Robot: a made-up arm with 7 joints.
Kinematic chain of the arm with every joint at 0, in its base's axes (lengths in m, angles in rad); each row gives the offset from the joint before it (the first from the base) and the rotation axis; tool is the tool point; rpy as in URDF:
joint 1: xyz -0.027 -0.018 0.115 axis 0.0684 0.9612 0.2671
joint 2: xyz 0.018 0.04 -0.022 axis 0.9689 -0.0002 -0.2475
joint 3: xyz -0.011 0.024 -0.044 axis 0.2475 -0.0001 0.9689
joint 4: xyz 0.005 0.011 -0.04 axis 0.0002 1 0
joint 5: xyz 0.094 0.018 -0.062 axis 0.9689 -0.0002 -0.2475
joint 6: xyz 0.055 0.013 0.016 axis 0.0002 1 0
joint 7: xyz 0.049 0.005 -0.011 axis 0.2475 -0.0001 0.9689
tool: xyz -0.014 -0.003 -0.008 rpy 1.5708 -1.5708 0
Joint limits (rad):
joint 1: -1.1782..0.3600
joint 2: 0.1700..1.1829
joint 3: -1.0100..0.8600
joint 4: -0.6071..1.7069
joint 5: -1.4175..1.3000
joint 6: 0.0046..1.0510
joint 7: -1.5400..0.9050
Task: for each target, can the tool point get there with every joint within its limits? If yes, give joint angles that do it. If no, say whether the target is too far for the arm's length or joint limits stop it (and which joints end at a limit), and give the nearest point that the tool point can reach.
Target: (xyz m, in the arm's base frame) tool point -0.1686 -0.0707 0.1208
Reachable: no: joint limits stop it (at a limit: joint 1, joint 2, joint 3, joint 4, joint 6) | nearest point -0.2200 0.0387 -0.0672 | short by 0.223 m
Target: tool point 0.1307 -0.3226 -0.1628
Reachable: no: too far | nearest point 0.1104 -0.1098 -0.0655 | short by 0.235 m
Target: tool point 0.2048 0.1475 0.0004
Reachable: yes | joints -0.5274 0.7262 -0.2858 0.6633 1.0934 0.6541 0.0517
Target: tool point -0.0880 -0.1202 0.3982
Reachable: no: joint limits stop it (at a limit: joint 1, joint 2, joint 4, joint 6, joint 7) | nearest point 0.0018 0.0169 0.3279 | short by 0.178 m
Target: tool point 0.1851 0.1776 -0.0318
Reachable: yes | joints -0.9075 0.4847 0.2319 1.1839 -0.5971 0.8064 -1.2039
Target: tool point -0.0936 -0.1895 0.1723
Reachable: no: joint limits stop it (at a limit: joint 1, joint 2, joint 3, joint 4, joint 5, joint 6, joint 7) | nearest point 0.0349 -0.1344 0.2062 | short by 0.144 m
